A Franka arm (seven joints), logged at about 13 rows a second.
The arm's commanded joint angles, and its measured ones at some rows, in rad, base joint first. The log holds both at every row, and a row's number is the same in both.
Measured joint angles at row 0:
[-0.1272, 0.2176, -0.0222, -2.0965, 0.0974, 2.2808, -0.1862]
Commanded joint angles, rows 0 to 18:
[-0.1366, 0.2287, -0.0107, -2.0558, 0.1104, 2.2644, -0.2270]
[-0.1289, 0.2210, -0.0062, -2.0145, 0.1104, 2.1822, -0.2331]
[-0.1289, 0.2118, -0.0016, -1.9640, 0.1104, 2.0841, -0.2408]
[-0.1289, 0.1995, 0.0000, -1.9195, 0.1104, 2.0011, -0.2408]
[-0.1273, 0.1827, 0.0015, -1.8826, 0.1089, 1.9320, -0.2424]
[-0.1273, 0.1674, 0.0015, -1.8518, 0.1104, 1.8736, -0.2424]
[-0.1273, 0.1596, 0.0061, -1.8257, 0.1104, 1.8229, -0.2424]
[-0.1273, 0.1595, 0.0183, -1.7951, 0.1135, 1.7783, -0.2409]
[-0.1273, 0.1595, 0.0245, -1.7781, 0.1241, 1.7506, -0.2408]
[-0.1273, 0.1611, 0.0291, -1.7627, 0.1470, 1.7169, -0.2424]
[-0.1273, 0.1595, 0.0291, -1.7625, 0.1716, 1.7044, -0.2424]
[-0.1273, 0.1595, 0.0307, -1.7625, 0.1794, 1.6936, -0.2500]
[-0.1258, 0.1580, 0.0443, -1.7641, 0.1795, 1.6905, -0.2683]
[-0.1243, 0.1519, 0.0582, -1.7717, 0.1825, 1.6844, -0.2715]
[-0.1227, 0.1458, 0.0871, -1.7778, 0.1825, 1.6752, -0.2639]
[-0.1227, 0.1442, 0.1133, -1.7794, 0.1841, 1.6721, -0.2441]
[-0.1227, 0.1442, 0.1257, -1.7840, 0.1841, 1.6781, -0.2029]
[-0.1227, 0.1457, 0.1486, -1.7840, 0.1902, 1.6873, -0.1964]
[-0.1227, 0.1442, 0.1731, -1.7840, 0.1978, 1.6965, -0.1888]
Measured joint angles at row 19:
[-0.1150, 0.1505, 0.1389, -1.7803, 0.1652, 1.6888, -0.2079]
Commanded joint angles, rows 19 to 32:
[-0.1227, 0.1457, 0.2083, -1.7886, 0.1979, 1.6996, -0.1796]
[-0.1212, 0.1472, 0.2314, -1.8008, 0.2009, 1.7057, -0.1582]
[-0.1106, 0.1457, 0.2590, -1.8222, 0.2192, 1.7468, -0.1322]
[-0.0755, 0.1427, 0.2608, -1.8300, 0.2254, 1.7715, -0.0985]
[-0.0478, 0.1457, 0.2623, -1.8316, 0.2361, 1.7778, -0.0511]
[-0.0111, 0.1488, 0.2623, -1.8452, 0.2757, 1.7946, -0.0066]
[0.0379, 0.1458, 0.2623, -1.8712, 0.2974, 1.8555, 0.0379]
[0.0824, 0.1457, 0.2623, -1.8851, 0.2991, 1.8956, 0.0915]
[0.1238, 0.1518, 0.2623, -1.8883, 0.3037, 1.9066, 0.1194]
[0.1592, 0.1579, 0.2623, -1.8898, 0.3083, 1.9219, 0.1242]
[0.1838, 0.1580, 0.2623, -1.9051, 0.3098, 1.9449, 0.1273]
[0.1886, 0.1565, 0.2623, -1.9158, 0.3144, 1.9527, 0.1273]
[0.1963, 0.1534, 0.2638, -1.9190, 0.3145, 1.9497, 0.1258]
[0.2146, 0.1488, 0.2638, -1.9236, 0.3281, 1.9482, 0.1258]
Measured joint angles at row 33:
[0.2081, 0.1638, 0.2646, -1.9022, 0.2893, 1.9339, 0.1313]
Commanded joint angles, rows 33 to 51:
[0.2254, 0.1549, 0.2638, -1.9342, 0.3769, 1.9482, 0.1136]
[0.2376, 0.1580, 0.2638, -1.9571, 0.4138, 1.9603, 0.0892]
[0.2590, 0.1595, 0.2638, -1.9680, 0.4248, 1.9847, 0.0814]
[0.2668, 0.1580, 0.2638, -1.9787, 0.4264, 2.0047, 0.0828]
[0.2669, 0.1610, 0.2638, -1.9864, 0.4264, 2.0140, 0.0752]
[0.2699, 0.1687, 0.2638, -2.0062, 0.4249, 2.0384, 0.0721]
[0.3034, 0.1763, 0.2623, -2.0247, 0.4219, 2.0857, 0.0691]
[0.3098, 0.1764, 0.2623, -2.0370, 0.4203, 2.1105, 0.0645]
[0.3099, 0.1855, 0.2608, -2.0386, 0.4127, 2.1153, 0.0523]
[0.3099, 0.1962, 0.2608, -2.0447, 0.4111, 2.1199, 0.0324]
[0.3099, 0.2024, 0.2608, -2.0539, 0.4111, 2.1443, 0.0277]
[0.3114, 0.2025, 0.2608, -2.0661, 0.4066, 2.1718, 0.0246]
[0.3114, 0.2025, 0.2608, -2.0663, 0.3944, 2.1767, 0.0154]
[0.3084, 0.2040, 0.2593, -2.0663, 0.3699, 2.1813, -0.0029]
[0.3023, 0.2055, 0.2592, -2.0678, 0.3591, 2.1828, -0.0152]
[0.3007, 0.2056, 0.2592, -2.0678, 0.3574, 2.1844, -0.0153]
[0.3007, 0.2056, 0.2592, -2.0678, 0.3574, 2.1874, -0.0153]
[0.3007, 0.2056, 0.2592, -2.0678, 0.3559, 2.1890, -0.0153]
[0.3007, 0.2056, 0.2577, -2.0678, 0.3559, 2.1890, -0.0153]
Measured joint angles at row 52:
[0.3084, 0.2104, 0.2553, -2.0562, 0.3694, 2.1676, 0.0063]
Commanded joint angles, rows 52 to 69:
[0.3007, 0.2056, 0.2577, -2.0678, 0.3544, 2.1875, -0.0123]
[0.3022, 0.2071, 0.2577, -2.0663, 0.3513, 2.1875, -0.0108]
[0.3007, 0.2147, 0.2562, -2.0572, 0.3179, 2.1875, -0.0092]
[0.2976, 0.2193, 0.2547, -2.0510, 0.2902, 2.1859, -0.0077]
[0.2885, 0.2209, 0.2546, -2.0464, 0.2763, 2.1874, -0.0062]
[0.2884, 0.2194, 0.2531, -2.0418, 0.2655, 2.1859, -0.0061]
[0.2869, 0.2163, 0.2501, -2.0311, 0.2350, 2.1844, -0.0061]
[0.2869, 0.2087, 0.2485, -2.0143, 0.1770, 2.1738, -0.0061]
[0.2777, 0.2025, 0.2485, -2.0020, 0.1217, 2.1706, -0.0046]
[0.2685, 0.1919, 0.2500, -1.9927, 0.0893, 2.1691, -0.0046]
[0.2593, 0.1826, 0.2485, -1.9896, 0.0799, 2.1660, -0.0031]
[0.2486, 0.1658, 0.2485, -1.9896, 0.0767, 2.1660, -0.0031]
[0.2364, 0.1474, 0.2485, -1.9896, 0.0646, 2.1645, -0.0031]
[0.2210, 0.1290, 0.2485, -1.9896, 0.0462, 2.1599, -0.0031]
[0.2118, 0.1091, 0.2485, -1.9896, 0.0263, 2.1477, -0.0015]
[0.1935, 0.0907, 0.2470, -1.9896, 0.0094, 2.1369, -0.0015]
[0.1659, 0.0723, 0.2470, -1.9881, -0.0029, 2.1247, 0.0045]
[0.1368, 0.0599, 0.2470, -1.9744, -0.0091, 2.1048, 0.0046]
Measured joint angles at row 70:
[0.1814, 0.0918, 0.2399, -1.9783, 0.0152, 2.1363, 0.0060]
